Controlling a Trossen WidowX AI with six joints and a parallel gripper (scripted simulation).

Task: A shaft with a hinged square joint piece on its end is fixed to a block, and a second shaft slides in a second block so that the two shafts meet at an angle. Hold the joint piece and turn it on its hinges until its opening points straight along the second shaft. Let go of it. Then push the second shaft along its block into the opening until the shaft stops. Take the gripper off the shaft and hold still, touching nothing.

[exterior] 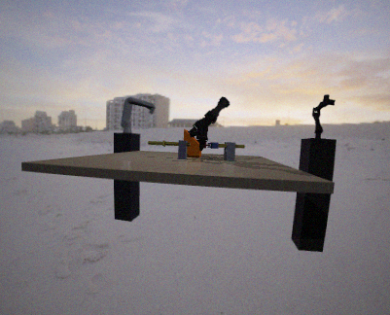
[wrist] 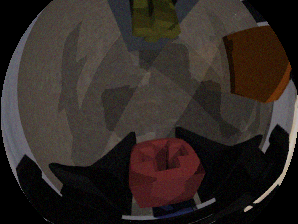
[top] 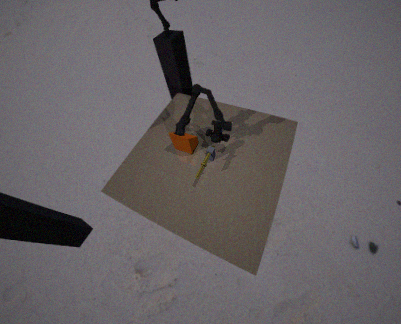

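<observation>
Right now my gripper tip is 20 mm to the right of the red square joint piece and 40 mm below it.
</observation>
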